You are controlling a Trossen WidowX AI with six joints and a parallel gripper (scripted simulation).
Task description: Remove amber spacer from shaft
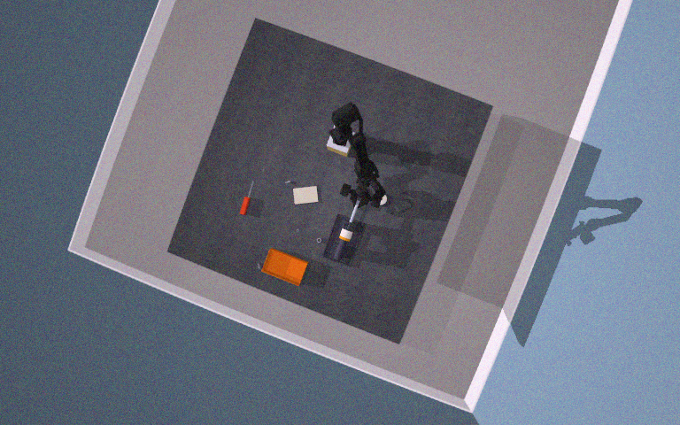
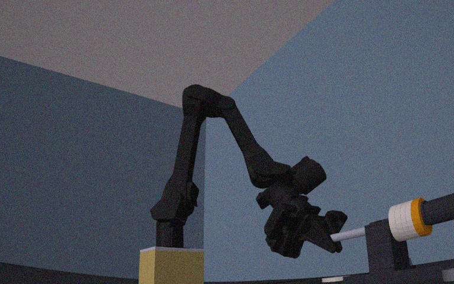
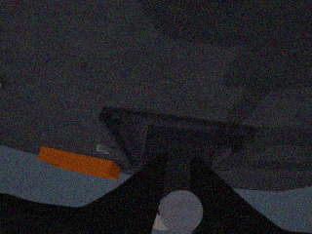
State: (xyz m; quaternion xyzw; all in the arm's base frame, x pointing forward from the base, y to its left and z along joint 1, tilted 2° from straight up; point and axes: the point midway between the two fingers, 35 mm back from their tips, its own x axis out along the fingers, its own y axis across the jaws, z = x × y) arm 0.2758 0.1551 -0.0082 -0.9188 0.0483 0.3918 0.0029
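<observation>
The pale grey shaft is 7 cm ahead of my gripper tip, 2 cm above it and 1 cm to the right of it. The rest, counted from my gripper tip: dark support block 18 cm ahead, 2 cm to the right, 1 cm below; then white ring 11 cm to the left, 8 cm behind, 5 cm below; then amber spacer 15 cm ahead, 2 cm above, 1 cm to the right.
</observation>
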